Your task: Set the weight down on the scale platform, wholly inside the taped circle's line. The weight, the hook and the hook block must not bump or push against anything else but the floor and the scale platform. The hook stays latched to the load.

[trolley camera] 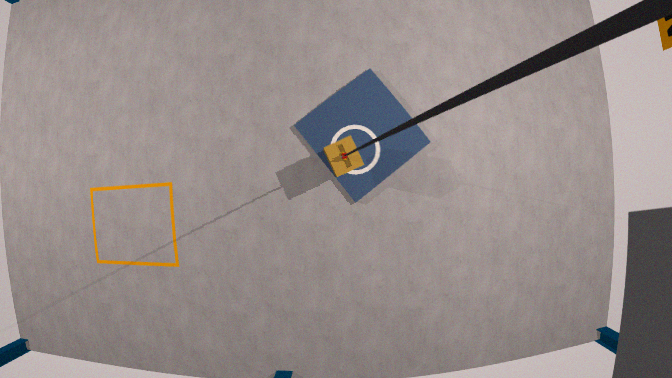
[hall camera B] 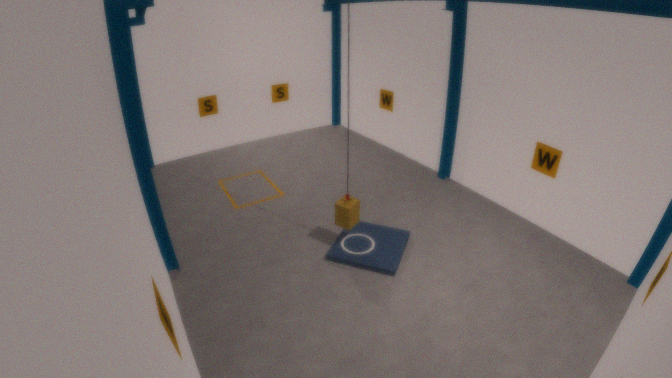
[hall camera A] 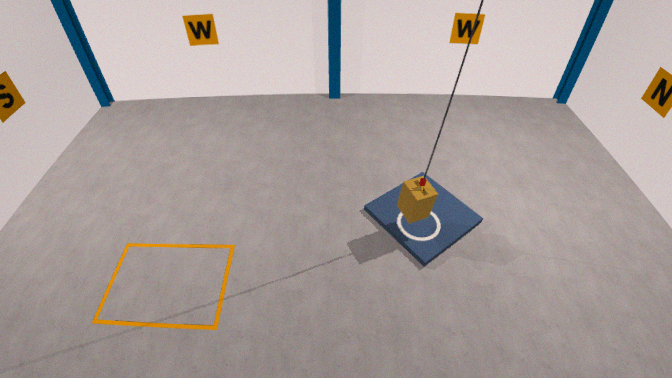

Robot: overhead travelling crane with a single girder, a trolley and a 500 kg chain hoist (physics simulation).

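Observation:
The yellow weight (hall camera A: 417, 206) (hall camera B: 347, 215) (trolley camera: 354, 161) hangs upright in the air from the hook (hall camera A: 423, 185) (hall camera B: 347, 198) (trolley camera: 344, 156), beneath the small red hook block. The blue scale platform (hall camera A: 457, 217) (hall camera B: 391, 250) (trolley camera: 370, 95) lies below. In the trolley view the weight covers the lower left of the white taped circle (hall camera A: 420, 239) (hall camera B: 342, 244) (trolley camera: 355, 127) and reaches past its line towards the platform's left edge. In hall camera A it covers part of the circle's far line. In hall camera B it appears up and left of the circle. The hook's latch is too small to make out.
An orange taped square (hall camera A: 224, 287) (hall camera B: 227, 196) (trolley camera: 174, 225) is marked on the floor left of the platform. The weight's shadow (hall camera A: 372, 247) (hall camera B: 322, 234) (trolley camera: 302, 177) falls beside the platform. Blue columns (hall camera A: 334, 50) (hall camera B: 452, 95) stand along the walls.

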